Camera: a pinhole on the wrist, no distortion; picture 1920 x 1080 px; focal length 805.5 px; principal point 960.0 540.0 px. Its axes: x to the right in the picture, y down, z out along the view. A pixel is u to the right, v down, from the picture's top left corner.
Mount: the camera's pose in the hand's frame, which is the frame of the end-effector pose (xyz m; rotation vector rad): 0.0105 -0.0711 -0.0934 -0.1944 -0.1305 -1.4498
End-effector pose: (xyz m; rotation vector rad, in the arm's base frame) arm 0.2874 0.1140 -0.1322 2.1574 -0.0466 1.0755
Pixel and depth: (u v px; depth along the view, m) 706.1 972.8 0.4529
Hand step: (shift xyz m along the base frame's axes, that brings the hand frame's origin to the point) 0.3096 -0.2624 0.1644
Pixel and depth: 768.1 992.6 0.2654
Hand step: 0.1822 -0.0928 0.0913
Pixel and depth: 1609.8 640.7 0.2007
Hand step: 0.1915 0.0702 -0.1176
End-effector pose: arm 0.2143 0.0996 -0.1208 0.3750 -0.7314 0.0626
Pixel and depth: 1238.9 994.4 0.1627
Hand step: 0.0530 -0.1101 0.0986
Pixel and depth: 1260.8 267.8 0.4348
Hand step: -0.2874 -0.2678 0.1372
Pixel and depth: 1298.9 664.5 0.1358
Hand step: 0.0171 -0.1101 0.0319
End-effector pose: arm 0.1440 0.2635 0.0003 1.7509 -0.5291 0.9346
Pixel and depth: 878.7 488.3 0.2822
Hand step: 0.0486 -0.1698 -0.0226
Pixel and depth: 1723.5 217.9 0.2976
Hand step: 0.2636 -0.1393 -0.2669
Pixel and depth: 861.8 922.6 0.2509
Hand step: 0.1090 -0.1271 0.0972
